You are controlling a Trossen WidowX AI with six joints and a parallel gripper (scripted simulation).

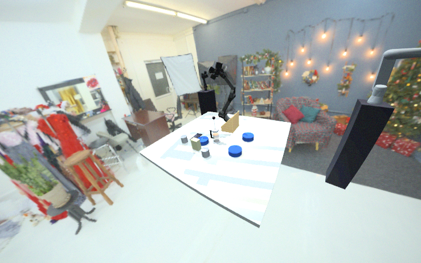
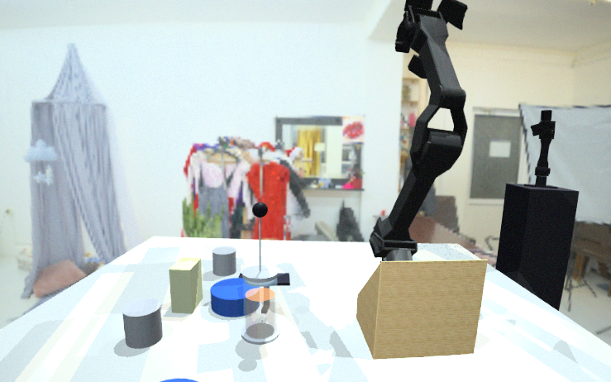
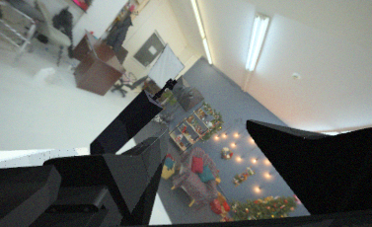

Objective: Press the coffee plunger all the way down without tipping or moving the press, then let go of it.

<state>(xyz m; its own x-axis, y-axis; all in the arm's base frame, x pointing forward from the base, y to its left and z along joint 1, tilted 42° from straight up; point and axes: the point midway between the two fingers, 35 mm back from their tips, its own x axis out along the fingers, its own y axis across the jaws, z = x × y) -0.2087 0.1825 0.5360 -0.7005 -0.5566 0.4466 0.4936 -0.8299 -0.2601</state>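
The coffee press lies 43 cm ahead of my gripper tip, 27 cm to the left of it and 54 cm below it. Also, from my gripper tip: dark flat tile (49 cm ahead, 3 cm to the left, 67 cm below).
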